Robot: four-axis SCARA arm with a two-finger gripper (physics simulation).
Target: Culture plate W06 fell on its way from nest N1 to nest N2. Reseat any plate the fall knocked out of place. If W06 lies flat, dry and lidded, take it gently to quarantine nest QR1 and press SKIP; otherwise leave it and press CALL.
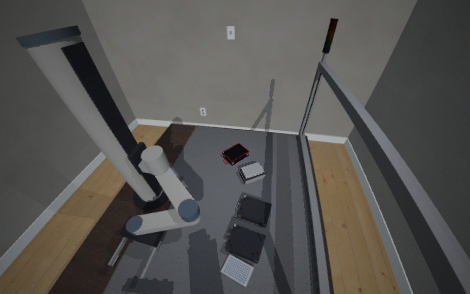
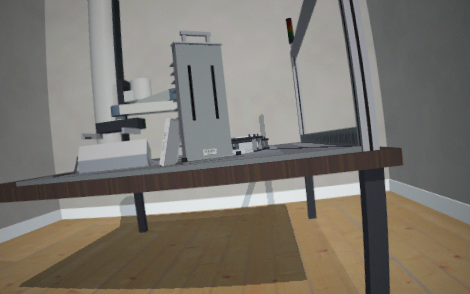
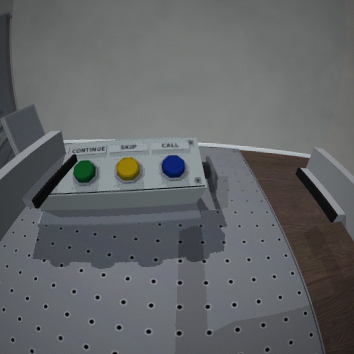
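Observation:
My gripper is open and empty, above the front of the button box. The yellow SKIP button and blue CALL button show between the fingers. A pale plate with a well grid lies flat on the table beside a black nest; its label and any lid cannot be made out. Another black nest stands behind. A red-rimmed black nest stands farthest back, near a pale block. Which plate is W06 cannot be told.
A tall grey plate hotel stands right of the button box, with a pale slab leaning beside it. The green CONTINUE button is near the left finger. A metal frame and a light tower stand at the right.

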